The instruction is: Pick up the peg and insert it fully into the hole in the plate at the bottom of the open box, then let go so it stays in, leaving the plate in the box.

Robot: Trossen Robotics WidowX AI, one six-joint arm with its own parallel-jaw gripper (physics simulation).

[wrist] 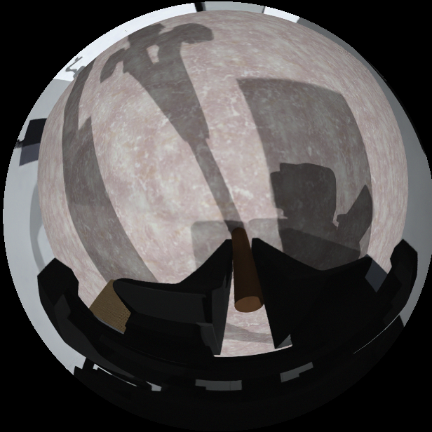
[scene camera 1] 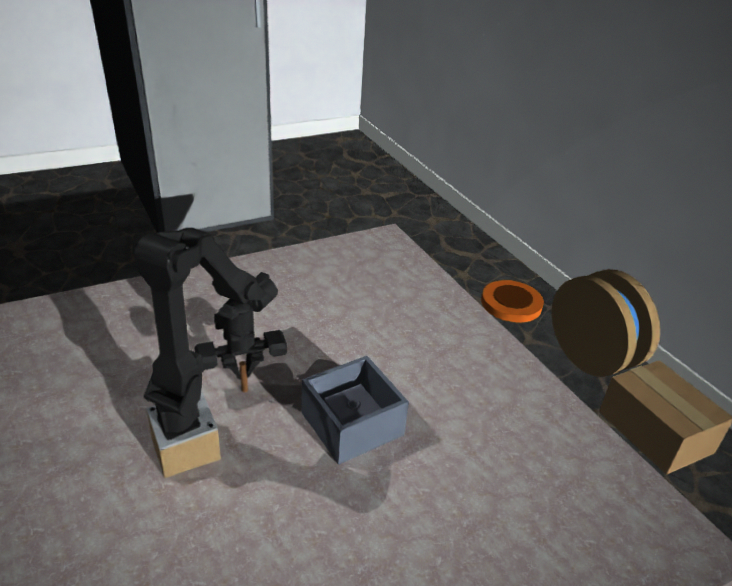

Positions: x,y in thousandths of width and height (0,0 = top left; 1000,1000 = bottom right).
my gripper: wrist 559,566; scene camera 1 333,644
